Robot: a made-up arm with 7 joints.
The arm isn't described. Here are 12 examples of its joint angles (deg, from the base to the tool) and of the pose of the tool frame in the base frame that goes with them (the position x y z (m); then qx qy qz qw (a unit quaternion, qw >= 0)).
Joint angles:
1: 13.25 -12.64 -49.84 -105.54 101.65 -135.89 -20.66
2: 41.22 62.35 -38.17 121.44 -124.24 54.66 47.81
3: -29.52 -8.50 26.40 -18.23 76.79 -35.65 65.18
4: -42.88 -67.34 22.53 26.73 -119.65 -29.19 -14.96
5: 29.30 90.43 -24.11 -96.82 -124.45 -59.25 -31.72
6: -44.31 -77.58 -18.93 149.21 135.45 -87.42 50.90
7: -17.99 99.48 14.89 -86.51 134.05 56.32 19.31
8: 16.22 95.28 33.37 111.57 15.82 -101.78 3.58
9: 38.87 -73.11 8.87 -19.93 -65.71 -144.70 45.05
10: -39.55 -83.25 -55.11 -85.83 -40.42 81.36 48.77
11: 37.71 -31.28 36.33 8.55 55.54 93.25 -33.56
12: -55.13 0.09 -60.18 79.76 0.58 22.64 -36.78
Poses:
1: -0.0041 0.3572 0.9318 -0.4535 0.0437 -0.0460 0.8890
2: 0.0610 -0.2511 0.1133 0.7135 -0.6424 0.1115 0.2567
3: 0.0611 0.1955 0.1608 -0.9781 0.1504 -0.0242 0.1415
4: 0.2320 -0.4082 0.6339 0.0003 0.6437 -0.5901 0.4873
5: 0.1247 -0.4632 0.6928 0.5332 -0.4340 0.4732 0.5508
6: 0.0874 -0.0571 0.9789 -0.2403 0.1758 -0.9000 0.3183
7: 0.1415 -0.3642 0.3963 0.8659 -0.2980 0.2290 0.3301
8: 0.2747 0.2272 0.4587 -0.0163 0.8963 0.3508 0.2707
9: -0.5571 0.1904 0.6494 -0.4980 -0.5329 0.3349 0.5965
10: -0.6261 0.1570 0.9229 -0.2675 -0.4615 -0.0500 0.8444
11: 0.1798 -0.2548 0.9687 0.3097 -0.1666 0.7498 0.5605
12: -0.3910 0.4540 0.6437 -0.4779 0.3604 0.7643 0.2399
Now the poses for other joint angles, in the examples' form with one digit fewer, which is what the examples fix.
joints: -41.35 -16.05 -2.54 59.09 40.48 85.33 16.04
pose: -0.310 -0.229 0.999 -0.130 -0.438 0.808 0.373
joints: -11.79 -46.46 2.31 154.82 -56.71 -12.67 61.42
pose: -0.464 0.137 0.876 0.042 -0.387 -0.434 0.812
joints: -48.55 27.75 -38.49 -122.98 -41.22 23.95 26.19
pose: -0.382 0.216 0.215 0.127 -0.902 -0.287 0.296
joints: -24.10 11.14 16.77 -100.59 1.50 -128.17 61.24
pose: 0.475 -0.071 0.842 -0.036 0.521 -0.133 0.842
